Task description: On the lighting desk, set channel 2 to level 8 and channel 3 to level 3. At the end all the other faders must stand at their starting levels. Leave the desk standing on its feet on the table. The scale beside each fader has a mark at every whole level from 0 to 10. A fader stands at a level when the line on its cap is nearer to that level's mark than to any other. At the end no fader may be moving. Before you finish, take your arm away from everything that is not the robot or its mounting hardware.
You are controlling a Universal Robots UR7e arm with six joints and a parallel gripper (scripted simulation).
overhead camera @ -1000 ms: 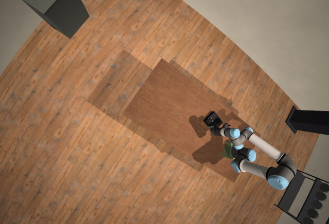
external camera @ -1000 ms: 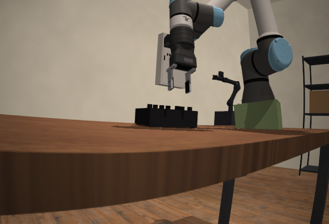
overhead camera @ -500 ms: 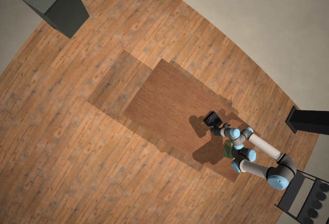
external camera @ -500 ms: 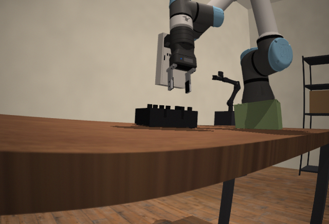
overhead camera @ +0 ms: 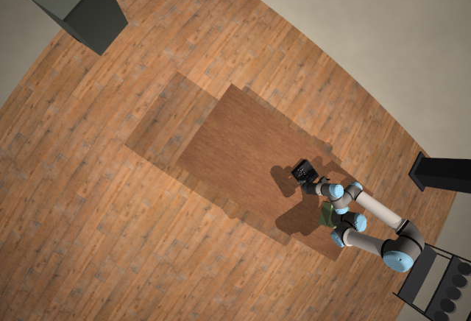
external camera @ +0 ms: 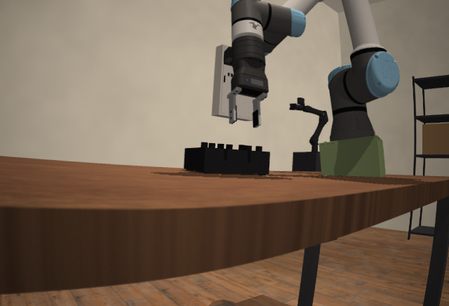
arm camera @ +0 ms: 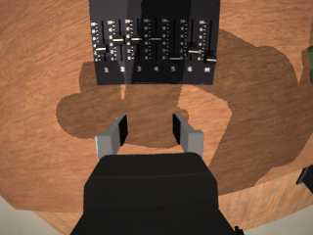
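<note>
My hand is 5 cm short of the fader cap, 8 cm to the left of it and 6 cm above it.
</note>
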